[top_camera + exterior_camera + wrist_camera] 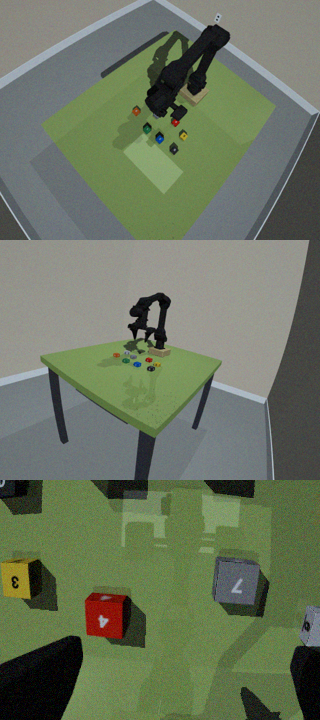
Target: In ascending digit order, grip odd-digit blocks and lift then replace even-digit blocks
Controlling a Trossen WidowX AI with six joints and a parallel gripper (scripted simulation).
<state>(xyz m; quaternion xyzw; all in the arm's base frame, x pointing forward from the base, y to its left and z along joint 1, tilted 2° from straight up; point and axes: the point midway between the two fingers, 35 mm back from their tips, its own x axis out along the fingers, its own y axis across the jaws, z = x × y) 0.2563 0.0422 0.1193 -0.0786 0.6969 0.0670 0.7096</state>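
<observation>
My gripper tip is now 50 mm short of the black block, 170 mm to the right of it and 120 mm above it. Also, from my gripper tip: red block (50 mm behind, 60 mm to the left, 120 mm below); grey block (10 mm ahead, 40 mm to the right, 120 mm below); green block (100 mm ahead, 120 mm below).
</observation>
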